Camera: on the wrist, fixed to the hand. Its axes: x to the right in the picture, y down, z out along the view.
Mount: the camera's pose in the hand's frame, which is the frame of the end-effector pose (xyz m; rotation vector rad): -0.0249 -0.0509 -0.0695 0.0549 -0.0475 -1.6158
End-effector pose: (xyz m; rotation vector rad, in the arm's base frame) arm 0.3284 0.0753 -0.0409 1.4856 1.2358 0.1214
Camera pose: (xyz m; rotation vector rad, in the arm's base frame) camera 0.2406 0.0934 -0.0425 0.1787 2.0238 -1.0014
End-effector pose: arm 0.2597 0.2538 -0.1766 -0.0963 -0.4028 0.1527
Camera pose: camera 0.2712 0.1952 -0.2435 0.3021 -0.4220 -1.4271
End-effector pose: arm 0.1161 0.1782 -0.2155 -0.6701 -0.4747 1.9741
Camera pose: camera 0.2038 0.1832 -0.2333 -0.0412 -0.6645 0.4562
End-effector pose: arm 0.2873 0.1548 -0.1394 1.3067 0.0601 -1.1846
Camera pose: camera 0.2796 0.2326 -0.1834 1.1580 1.2335 -2.5263
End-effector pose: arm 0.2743 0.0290 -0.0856 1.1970 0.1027 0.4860
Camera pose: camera 0.2449 0.0649 -0.1623 0.8343 0.9451 -0.9639
